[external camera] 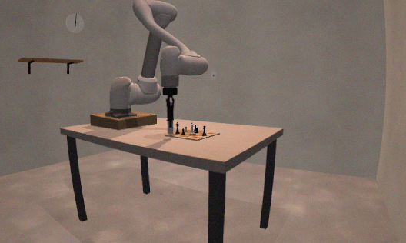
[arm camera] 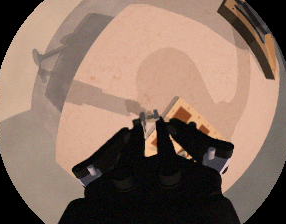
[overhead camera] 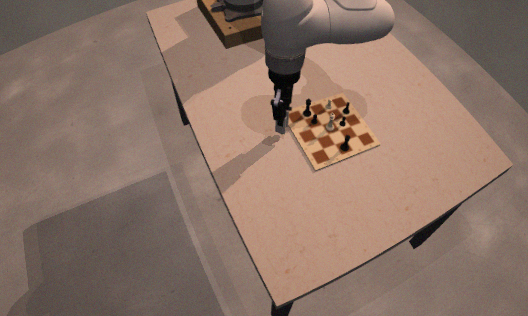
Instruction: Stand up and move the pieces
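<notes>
Now: the small white piece 5 cm behind my hand, 17 cm to the left of it and 4 cm below it. Round my hand: chessboard: 3 cm ahead, 14 cm to the left, 6 cm below.
</notes>
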